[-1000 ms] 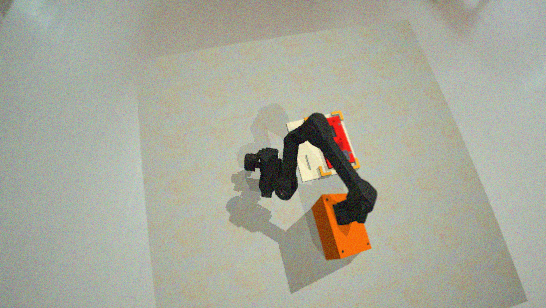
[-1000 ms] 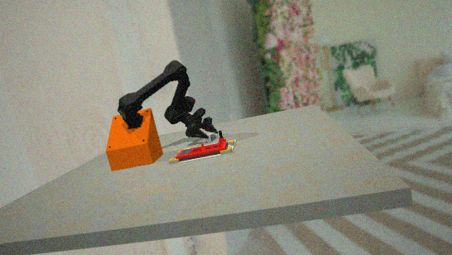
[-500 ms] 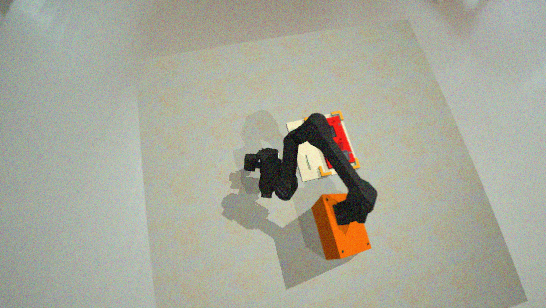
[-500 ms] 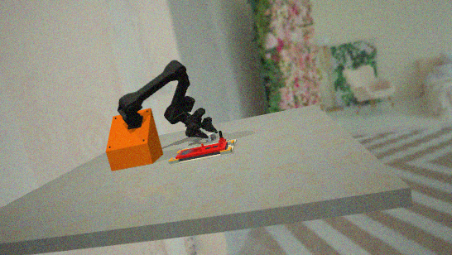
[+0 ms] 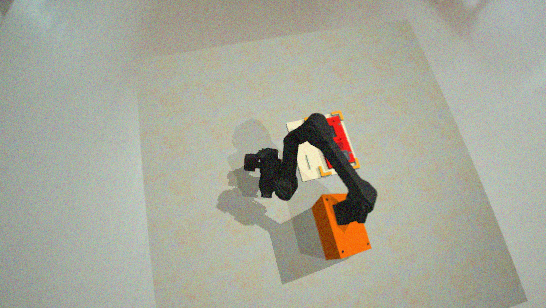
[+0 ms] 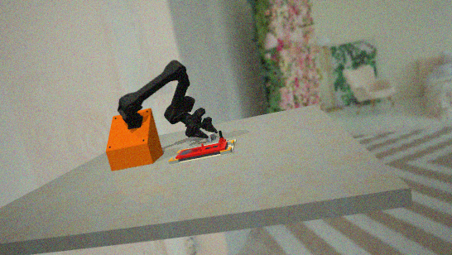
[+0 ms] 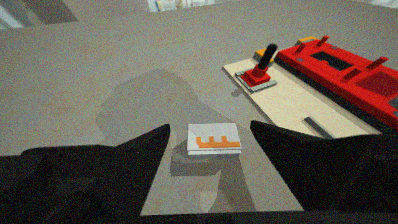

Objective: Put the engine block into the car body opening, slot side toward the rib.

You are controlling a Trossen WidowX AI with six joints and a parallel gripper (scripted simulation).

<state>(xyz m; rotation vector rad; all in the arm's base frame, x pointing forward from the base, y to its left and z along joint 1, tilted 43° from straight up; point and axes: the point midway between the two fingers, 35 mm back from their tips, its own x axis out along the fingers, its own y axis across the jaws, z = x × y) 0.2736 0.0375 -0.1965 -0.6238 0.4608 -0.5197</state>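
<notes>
My gripper tip is now 20 mm past the engine block and 10 mm above it. From my gripper tip the other things lie so: cream base plate (210 mm to the right, 20 mm below, 10 mm ahead); then black peg (120 mm to the right, 70 mm ahead, 10 mm above).
</notes>
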